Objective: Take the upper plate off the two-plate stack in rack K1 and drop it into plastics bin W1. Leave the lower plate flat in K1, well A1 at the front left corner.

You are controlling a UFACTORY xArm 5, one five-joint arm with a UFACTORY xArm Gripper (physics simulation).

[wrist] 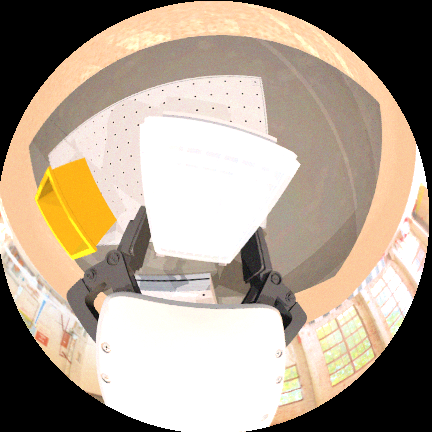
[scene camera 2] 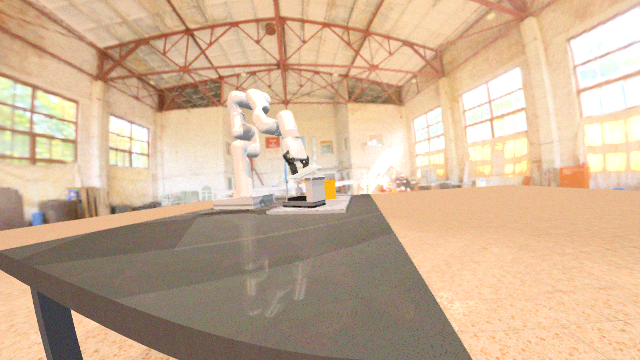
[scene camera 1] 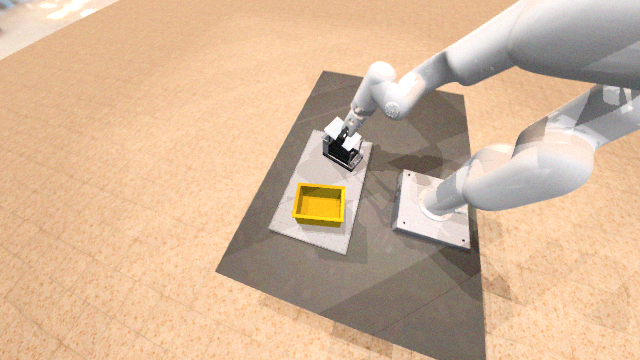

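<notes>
A white plate point(scene camera 1: 351, 140) point(scene camera 2: 311, 171) point(wrist: 215, 185) is held tilted above rack K1 point(scene camera 1: 326, 144) point(scene camera 2: 315, 191). My gripper point(scene camera 1: 344, 134) point(scene camera 2: 300, 168) point(wrist: 199, 227) is shut on its two sides. The visible inside of the rack looks dark in scene view 1. I cannot make out the lower plate there, nor tell whether one plate or both are between the fingers. The held plate hides much of the rack in the wrist view. The yellow bin W1 point(scene camera 1: 320, 205) point(scene camera 2: 330, 189) point(wrist: 82, 207) stands beside the rack, and no plate shows in it in scene view 1.
Rack and bin stand on a light perforated board point(scene camera 1: 327, 175) point(scene camera 2: 334, 207) point(wrist: 230, 100) on the dark table point(scene camera 1: 290, 275) point(scene camera 2: 250, 280) point(wrist: 310, 190). The arm's base plate point(scene camera 1: 410, 225) point(scene camera 2: 227, 204) sits on the table beside the board.
</notes>
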